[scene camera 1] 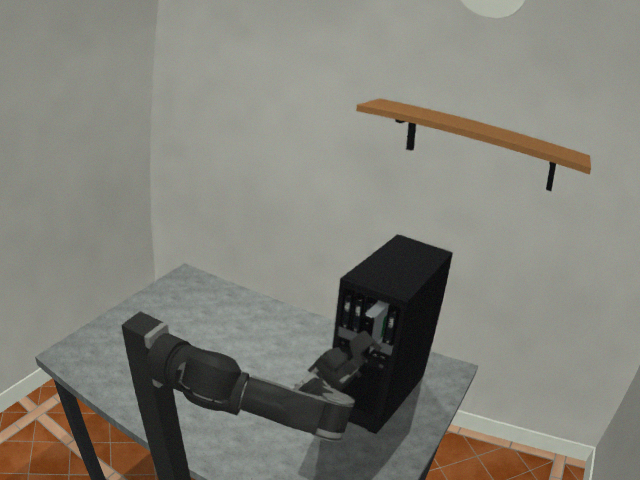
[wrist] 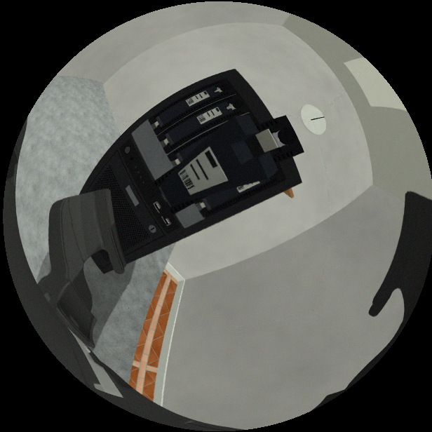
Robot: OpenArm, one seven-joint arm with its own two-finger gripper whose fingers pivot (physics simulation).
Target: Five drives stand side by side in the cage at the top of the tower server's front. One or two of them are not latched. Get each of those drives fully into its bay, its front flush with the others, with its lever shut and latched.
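The black tower server (scene camera 1: 431, 310) (wrist: 260, 97) stands on the table with its drive cage at the top of its front. One drive (scene camera 1: 379, 317) (wrist: 202, 172), fourth from the left in the scene view, sticks far out of its bay. Its lever (wrist: 292, 135) appears swung out at its upper end. The first drive (scene camera 1: 347, 310) (wrist: 197, 97), the second drive (scene camera 1: 357, 312) (wrist: 209, 115) and the fifth drive (scene camera 1: 391, 325) (wrist: 247, 186) sit in their bays. The third is mostly hidden. My gripper (scene camera 1: 361, 351) (wrist: 232, 254) is open and empty, in front of the server just below the protruding drive.
The grey table (scene camera 1: 248, 304) (wrist: 60, 130) carries the server. My arm (scene camera 1: 284, 403) reaches over it from the post (scene camera 1: 149, 382) at the left. A wooden shelf (scene camera 1: 475, 131) is fixed to the wall above and behind the server.
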